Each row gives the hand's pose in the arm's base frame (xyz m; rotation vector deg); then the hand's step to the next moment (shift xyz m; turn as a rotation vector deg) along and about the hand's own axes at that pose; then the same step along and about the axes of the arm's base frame.
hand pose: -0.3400 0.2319 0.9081 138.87 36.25 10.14
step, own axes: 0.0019 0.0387 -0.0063 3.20 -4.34 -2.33
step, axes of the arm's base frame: 0.0154 -0.0225 0.0282 0.44 5.80 -0.83
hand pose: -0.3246 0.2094 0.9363 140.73 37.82 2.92
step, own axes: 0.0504 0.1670 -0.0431 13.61 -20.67 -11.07
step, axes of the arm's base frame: 0.1109 -0.0709 0.1223 0.69 26.84 -3.79
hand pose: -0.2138 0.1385 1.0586 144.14 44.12 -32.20
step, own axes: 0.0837 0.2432 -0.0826 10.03 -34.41 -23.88
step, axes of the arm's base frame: 0.2299 -0.1030 0.0975 -7.11 42.25 4.41
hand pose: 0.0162 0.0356 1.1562 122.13 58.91 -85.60
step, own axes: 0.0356 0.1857 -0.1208 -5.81 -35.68 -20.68
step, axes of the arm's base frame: 0.2212 -0.0363 -0.0087 -13.09 35.31 17.79
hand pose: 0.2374 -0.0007 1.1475 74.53 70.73 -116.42
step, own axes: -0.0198 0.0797 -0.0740 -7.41 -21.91 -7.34
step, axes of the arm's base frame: 0.1042 0.0202 -0.0307 -8.90 16.72 15.18
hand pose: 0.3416 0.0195 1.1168 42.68 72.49 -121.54
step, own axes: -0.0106 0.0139 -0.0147 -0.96 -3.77 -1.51
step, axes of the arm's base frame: 0.0197 0.0095 -0.0067 -1.70 3.04 2.29
